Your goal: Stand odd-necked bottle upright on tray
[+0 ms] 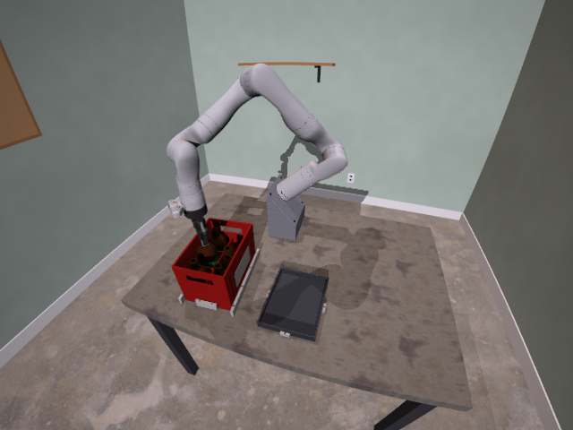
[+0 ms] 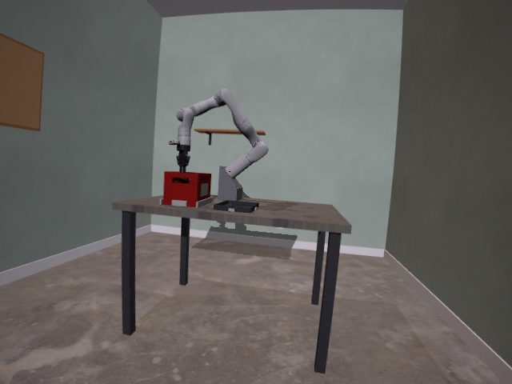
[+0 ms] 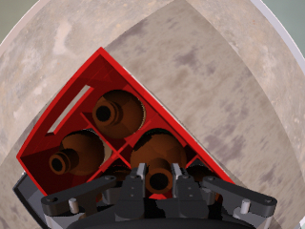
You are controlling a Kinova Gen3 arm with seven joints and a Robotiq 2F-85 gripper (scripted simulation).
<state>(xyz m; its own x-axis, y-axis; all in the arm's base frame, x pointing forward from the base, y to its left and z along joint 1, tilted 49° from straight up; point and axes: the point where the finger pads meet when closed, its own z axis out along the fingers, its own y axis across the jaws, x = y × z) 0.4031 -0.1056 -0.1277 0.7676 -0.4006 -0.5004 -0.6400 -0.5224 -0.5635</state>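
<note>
The crate lies 40 mm to the left of my hand and 100 mm below it. Round my hand: dark tray: 20 mm ahead, 340 mm to the left, 180 mm below.
</note>
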